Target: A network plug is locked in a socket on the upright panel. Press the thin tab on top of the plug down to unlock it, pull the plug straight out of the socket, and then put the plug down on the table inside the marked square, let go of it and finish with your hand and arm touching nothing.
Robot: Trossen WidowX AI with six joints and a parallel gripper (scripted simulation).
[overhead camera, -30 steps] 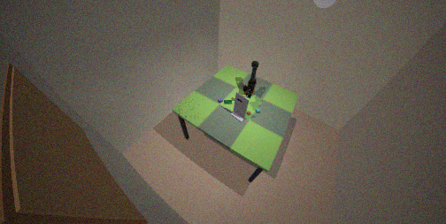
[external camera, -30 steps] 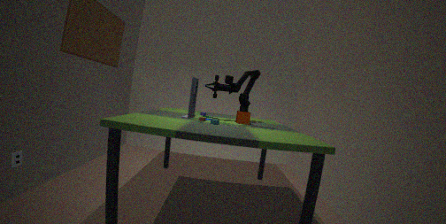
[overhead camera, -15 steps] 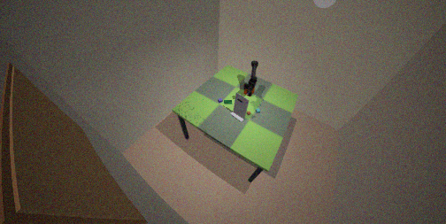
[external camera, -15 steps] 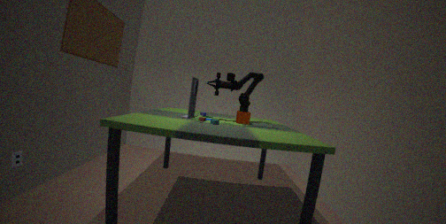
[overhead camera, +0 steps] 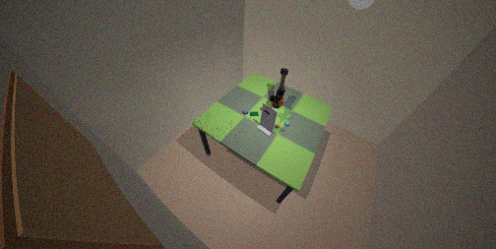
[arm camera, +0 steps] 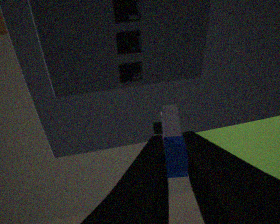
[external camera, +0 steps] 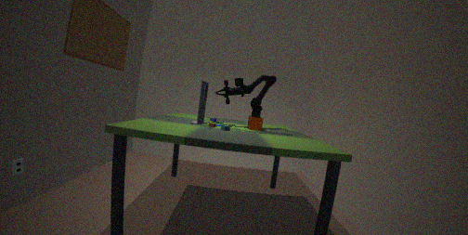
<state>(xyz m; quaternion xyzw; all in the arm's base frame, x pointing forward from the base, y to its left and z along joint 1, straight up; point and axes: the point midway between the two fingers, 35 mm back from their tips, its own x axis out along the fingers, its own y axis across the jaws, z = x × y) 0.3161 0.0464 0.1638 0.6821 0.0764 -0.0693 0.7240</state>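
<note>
Now: the blue marked square 6 cm behind my gripper tip, 4 cm to the right of it and 25 cm below it. Also, from my gripper tip: blue network plug: 1 cm ahead; then upright panel: 10 cm ahead, 3 cm to the right, 10 cm below.
</note>
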